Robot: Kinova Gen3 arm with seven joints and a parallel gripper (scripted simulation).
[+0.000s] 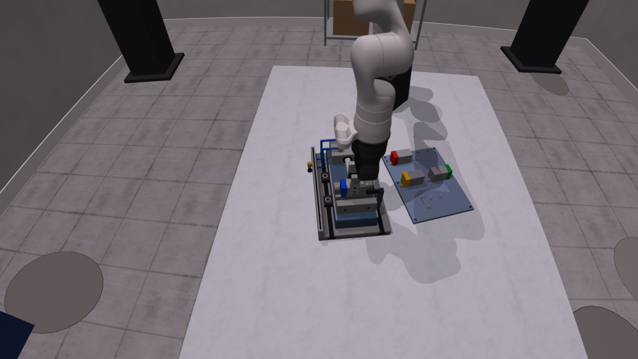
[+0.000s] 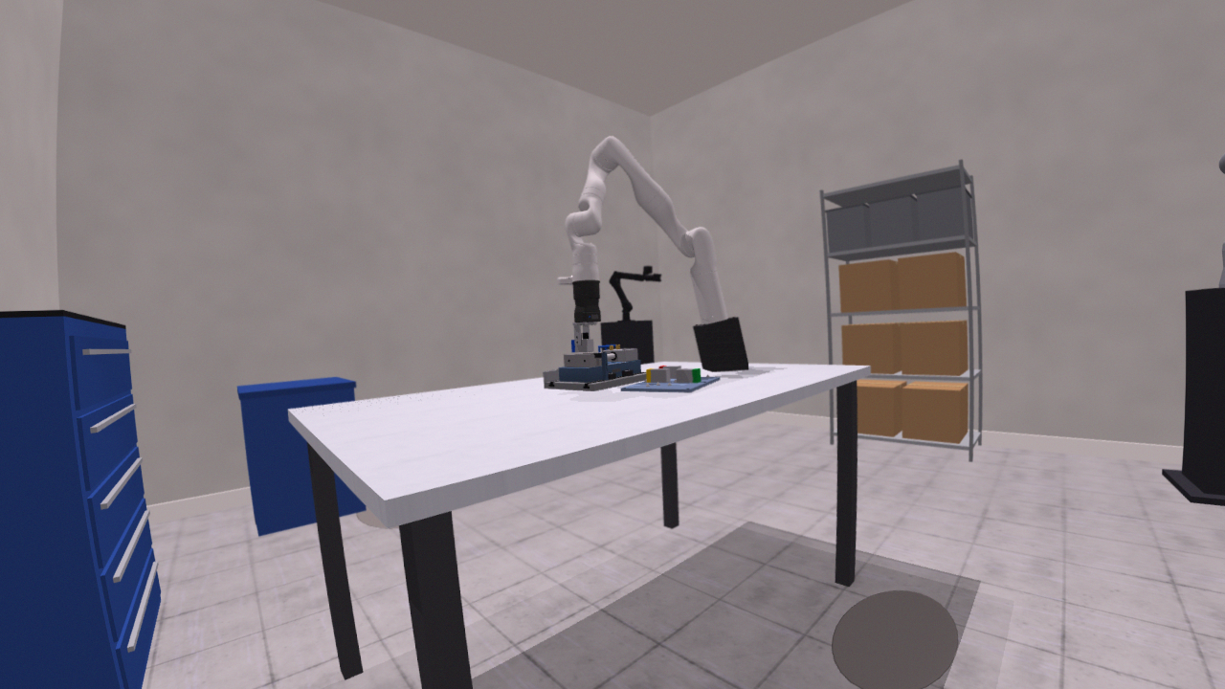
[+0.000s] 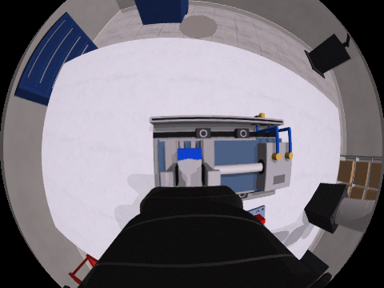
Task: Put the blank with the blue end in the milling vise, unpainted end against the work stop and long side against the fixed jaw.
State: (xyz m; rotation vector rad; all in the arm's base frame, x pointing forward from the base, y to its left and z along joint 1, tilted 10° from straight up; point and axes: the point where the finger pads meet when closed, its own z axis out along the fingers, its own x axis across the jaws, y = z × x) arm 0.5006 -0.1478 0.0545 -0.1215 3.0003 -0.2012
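My gripper is now 2 cm above the blue-ended blank. From my hand the other things lie so: vise base rail (10 cm below, 9 cm to the right, 7 cm behind); then work stop rod (5 cm to the left, 5 cm below, 1 cm behind); then fixed jaw (6 cm below, 3 cm ahead, 1 cm to the left).
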